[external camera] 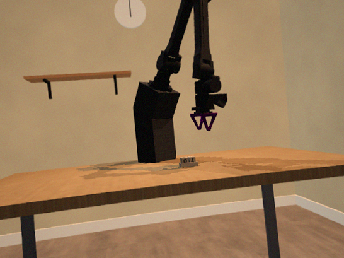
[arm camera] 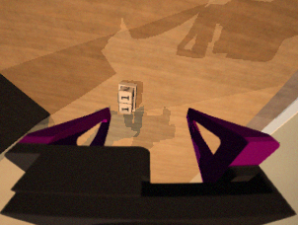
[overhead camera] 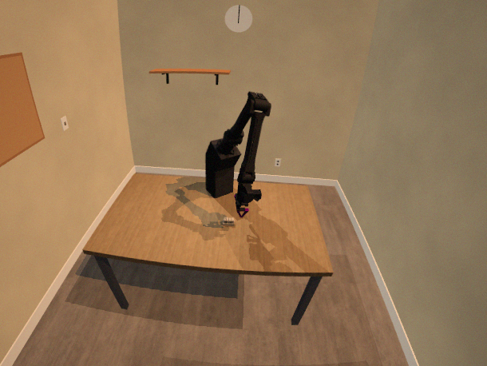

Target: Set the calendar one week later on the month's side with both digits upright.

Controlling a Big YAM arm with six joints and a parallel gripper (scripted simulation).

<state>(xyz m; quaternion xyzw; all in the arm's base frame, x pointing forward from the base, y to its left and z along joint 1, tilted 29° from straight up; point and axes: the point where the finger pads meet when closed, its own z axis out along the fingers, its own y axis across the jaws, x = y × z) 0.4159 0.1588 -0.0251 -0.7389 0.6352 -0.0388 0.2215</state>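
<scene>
Right now my hand is 50 mm past the tray, 70 mm to the left of it and 150 mm above it.
</scene>
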